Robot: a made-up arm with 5 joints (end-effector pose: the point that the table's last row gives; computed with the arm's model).
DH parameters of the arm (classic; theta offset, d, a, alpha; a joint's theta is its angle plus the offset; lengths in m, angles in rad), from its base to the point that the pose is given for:
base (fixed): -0.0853 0 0.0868 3.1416
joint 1: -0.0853 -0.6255 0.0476 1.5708
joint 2: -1.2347 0 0.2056 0
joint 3: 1.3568 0 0.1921 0
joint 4: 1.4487 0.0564 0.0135 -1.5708
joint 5: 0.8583 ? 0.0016 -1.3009
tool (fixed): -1.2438 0.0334 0 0
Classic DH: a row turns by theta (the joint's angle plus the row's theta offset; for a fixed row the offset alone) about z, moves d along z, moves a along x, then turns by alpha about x.
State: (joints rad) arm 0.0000 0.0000 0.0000 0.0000 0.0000
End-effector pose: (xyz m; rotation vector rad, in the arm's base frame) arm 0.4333 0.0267 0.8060 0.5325 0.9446 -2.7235
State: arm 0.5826 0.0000 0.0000 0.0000 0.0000
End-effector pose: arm 0.3948 -0.1697 0.8060 -0.7553 -0.7268 2.6075
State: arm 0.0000 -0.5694 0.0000 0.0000 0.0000
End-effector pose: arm 0.2887 0.0267 0.9388 1.2162 0.7813 -2.3487
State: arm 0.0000 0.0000 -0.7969 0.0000 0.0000
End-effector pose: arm 0.3733 0.0267 0.9756 1.4512 0.7040 -2.1602
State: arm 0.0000 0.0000 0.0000 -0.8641 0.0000
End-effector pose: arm 0.4115 0.0267 0.8335 1.5162 0.6800 -2.1009
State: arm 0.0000 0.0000 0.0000 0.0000 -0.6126
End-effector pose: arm 0.4333 0.0174 0.7890 0.6226 1.7838 -2.3950
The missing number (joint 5, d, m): -0.0496
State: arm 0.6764 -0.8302 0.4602 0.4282 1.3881
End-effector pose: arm 0.2722 -0.0599 0.8639 0.2053 0.9835 2.7434
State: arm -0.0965 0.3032 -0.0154 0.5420 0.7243
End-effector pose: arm 0.4671 0.0849 0.6965 -0.7668 0.0747 -2.6176
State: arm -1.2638 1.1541 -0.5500 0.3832 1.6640
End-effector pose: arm 0.1368 0.4215 0.4841 -0.2401 -1.0176 -0.8426
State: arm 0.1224 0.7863 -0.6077 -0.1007 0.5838
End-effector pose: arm 0.5476 -0.0131 0.6727 0.3192 0.1202 -2.9409
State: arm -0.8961 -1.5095 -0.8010 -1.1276 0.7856
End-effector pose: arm -0.1372 -0.1956 0.8319 -2.5875 -0.7582 -0.5835
